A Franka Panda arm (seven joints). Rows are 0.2 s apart.
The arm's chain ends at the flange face. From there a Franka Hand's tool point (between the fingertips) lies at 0.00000 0.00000 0.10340 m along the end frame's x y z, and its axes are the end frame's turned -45 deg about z.
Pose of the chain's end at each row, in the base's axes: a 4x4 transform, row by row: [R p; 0 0 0 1], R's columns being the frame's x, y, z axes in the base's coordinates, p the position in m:
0.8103 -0.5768 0.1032 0.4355; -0.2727 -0.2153 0.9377 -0.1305; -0.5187 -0.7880 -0.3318 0.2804; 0 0 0 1
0.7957 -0.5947 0.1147 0.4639; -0.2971 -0.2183 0.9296 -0.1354; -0.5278 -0.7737 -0.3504 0.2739; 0 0 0 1
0.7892 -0.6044 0.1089 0.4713; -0.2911 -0.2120 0.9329 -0.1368; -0.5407 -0.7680 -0.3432 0.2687; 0 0 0 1
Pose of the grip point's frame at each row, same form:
0.9808 0.1651 0.1032 0.4462; -0.0406 -0.3451 0.9377 -0.0335; 0.1904 -0.9240 -0.3318 0.2461; 0 0 0 1
0.9832 0.1421 0.1147 0.4758; -0.0557 -0.3644 0.9296 -0.0393; 0.1739 -0.9203 -0.3504 0.2377; 0 0 0 1
0.9854 0.1307 0.1089 0.4826; -0.0559 -0.3557 0.9329 -0.0403; 0.1607 -0.9254 -0.3432 0.2332; 0 0 0 1

